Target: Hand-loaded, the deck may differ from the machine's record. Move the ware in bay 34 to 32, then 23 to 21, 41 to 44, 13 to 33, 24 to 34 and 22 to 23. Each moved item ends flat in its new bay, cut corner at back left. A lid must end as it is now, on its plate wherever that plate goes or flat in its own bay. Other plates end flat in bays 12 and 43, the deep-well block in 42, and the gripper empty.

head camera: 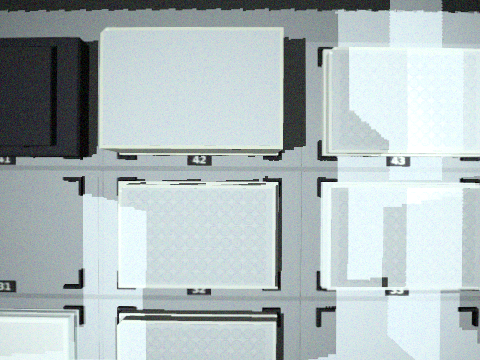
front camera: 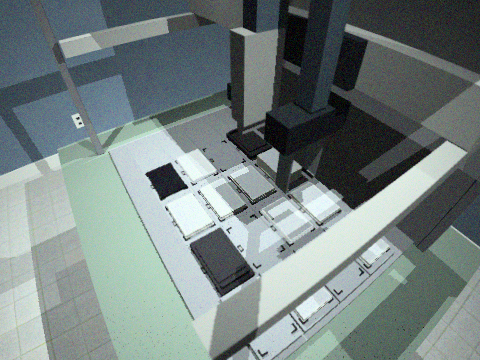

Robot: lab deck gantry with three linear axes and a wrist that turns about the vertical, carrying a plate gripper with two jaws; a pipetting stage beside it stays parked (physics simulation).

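Frame: origin at the robot's base, x left, y ahead, z down, level; millimetres.
Seen in the pictures: gripper, between the fingertips: [front camera: 295,180]; robot's base, origin of its link: [front camera: 146,174].
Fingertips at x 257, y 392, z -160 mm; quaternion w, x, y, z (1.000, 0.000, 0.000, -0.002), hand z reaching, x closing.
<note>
Offsets run from my fingertips to a thing's top centre. "*": to the spot under its first point.
White plates lie in bay 32 @(* dx -6, dy -152, dz +145 mm) [front camera: 252,184] [head camera: 210,235], bay 33 @(* dx -8, dy +7, dz +145 mm) [front camera: 286,220] [head camera: 435,240], bay 43 @(* dx +110, dy +8, dz +145 mm) [front camera: 317,201] [head camera: 435,100], bay 22 @(* dx -117, dy -156, dz +145 mm) [front camera: 220,199] [head camera: 210,345], bay 12 @(* dx -218, dy -152, dz +145 mm) [front camera: 189,216], bay 24 @(* dx -108, dy +214, dz +131 mm) [front camera: 314,303] and bay 44 @(* dx +103, dy +215, dz +131 mm) [front camera: 375,252]. A white ware @(dx -107, dy -328, dz +145 mm) [front camera: 196,166] [head camera: 30,340] lies in bay 21. The tall white deep-well block @(dx +107, dy -164, dz +118 mm) [front camera: 276,164] [head camera: 192,87] stands in bay 42. My gripper [front camera: 298,182] is open and empty, high over the back middle of the deck; it does not show in the head view. Whether the plates carry lids is hard to tell.
Dark stepped holders stand in bay 41 @(dx +108, dy -332, dz +129 mm) [front camera: 249,142] [head camera: 27,95] and bay 13 @(dx -213, dy +4, dz +129 mm) [front camera: 221,257], with no white plate on them. A black item @(dx -214, dy -328, dz +152 mm) [front camera: 166,180] lies in bay 11. The white frame beam [front camera: 330,240] crosses the front view and hides part of the deck.
</note>
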